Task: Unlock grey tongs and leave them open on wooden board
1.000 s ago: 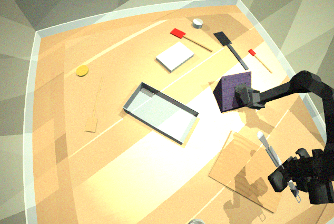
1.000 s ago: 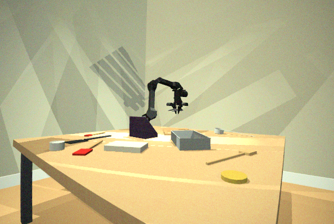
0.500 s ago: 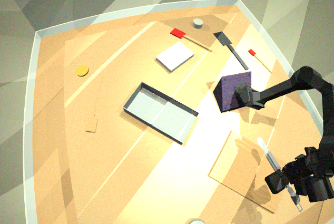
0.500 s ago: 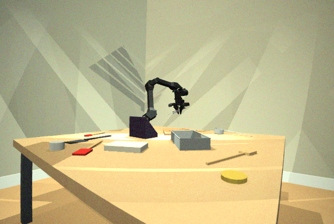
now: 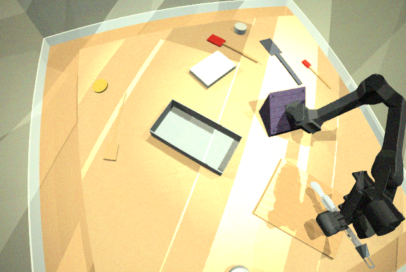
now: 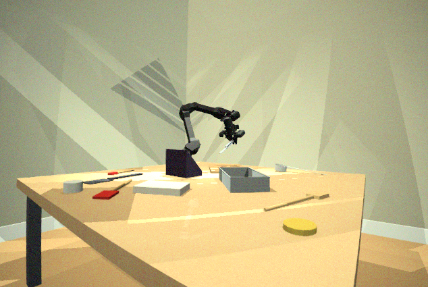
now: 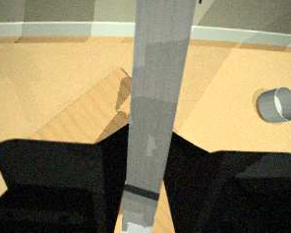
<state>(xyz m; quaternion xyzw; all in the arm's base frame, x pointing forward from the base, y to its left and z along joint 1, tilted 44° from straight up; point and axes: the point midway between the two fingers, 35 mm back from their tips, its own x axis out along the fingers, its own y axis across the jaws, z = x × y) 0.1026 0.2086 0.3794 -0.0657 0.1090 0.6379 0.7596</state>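
The wooden board lies 16 cm below my gripper tip, 7 cm to the right of it and 2 cm behind it. Also, from my gripper tip: white slab (77 cm to the right, 16 cm below, 7 cm ahead); then grey roasting tin (48 cm to the right, 27 cm ahead, 14 cm below); then dark spatula (74 cm to the right, 29 cm behind, 17 cm below).
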